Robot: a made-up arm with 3 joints.
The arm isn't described. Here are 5 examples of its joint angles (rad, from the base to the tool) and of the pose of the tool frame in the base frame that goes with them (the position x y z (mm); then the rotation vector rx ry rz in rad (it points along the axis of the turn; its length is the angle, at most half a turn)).
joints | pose
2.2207 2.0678 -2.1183 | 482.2 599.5 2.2 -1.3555 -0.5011 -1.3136
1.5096 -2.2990 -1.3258 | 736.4 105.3 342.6 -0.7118 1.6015 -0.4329
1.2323 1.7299 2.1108 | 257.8 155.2 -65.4 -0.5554 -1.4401 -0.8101
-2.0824 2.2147 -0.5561 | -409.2 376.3 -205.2 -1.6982 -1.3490 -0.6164
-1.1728 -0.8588 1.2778 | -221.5 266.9 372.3 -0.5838 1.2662 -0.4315
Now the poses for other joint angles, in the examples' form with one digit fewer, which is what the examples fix.
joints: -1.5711 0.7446 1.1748
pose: -105 317 -28 -1.461 0.381 -1.743
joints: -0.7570 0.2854 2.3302
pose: -382 21 -234 -2.282 0.748 -0.700
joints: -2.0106 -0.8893 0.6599
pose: -82 238 497 0.438 1.089 -1.514
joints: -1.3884 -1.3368 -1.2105
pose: -709 -67 491 1.803 0.286 -1.843
